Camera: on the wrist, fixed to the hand. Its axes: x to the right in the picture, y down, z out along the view.
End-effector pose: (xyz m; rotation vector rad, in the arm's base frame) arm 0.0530 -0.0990 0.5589 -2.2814 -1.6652 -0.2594
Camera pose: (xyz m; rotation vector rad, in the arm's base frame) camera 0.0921 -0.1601 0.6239 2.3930 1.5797 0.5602
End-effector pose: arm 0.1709 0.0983 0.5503 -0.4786 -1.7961 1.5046
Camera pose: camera 0.2385 0.1513 0.5044 -0.6633 -2.3254 1.0505
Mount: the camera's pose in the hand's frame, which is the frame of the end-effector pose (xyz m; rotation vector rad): -0.0217 0.0454 -0.0834 -0.5536 -0.1368 0.0127
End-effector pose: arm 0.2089 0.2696 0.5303 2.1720 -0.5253 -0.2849
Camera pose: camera 0.2092 0.3135 0.6172 1.6190 -0.4689 -0.5095
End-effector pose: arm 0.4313 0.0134 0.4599 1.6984 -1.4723 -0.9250
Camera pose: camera 0.4786 0.0340 0.5425 1.2361 -1.1607 -1.3180
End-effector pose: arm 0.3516 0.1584 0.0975 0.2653 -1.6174 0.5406
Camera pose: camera 0.4053 0.2352 0.0711 -0.1246 -1.8332 0.0697
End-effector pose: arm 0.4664 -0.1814 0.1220 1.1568 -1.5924 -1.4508
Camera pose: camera 0.5432 -0.1938 0.1806 0.7352 -1.1601 -1.8378
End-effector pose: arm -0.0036 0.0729 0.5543 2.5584 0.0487 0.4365
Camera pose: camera -0.0530 0.0737 0.6382 2.0354 -0.1224 0.2351
